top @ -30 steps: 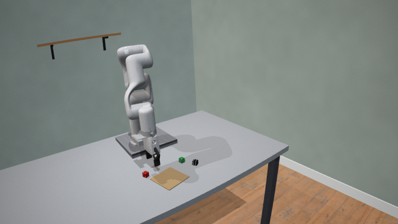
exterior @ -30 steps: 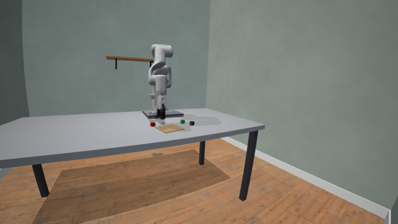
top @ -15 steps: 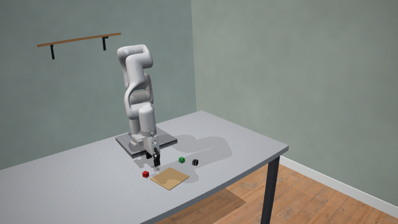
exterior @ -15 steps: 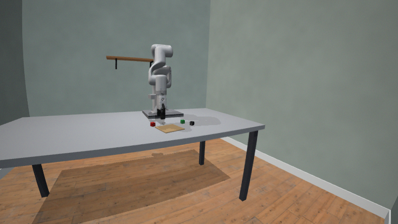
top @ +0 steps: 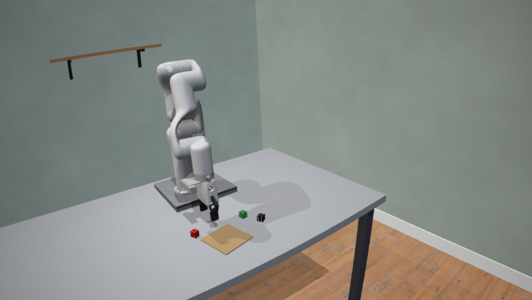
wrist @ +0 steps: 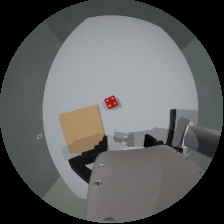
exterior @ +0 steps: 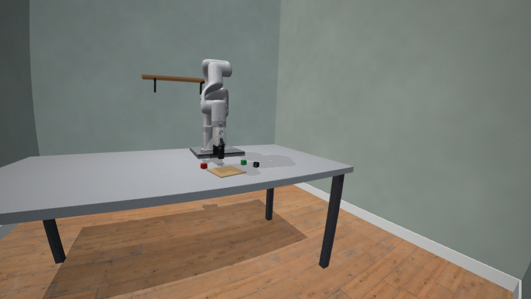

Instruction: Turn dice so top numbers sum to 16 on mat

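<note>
My hand is 3 cm short of the green die, 13 cm to the right of it and 4 cm above it. From my hand the other things lie so: black die 10 cm ahead, 18 cm to the left, 4 cm below; then tan mat 12 cm ahead, 5 cm below; then red die 4 cm ahead, 9 cm to the right, 4 cm below.
</note>
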